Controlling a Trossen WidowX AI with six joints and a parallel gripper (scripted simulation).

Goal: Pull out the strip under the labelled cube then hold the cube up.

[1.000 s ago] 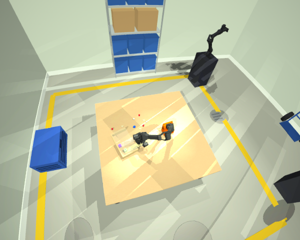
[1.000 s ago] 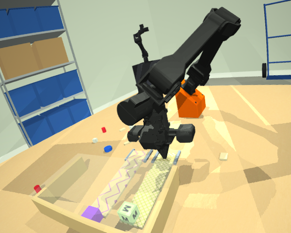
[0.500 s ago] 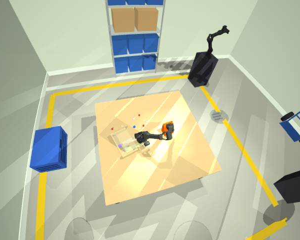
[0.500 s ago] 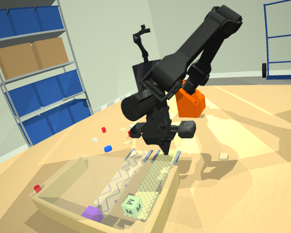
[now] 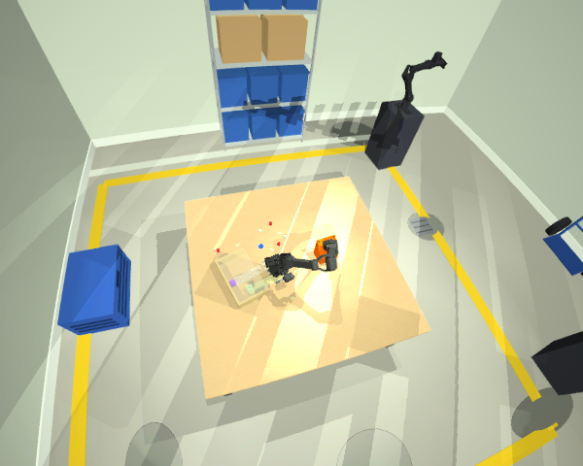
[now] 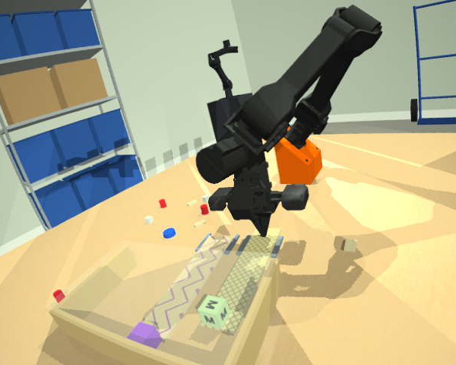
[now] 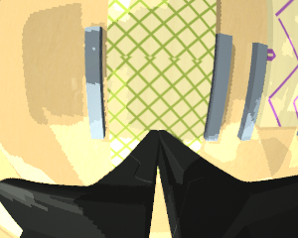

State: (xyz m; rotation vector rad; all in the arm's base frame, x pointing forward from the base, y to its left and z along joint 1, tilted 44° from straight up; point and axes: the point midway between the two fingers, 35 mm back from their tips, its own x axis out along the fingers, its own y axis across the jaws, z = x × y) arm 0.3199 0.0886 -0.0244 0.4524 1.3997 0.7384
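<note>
My gripper tip is now 21 cm short of the cube marked m, 3 cm to the right of it and 2 cm below it. The rest, counted from my gripper tip: blue disc: 23 cm to the right, 5 cm ahead; white tile: 17 cm to the left, 1 cm behind.
</note>
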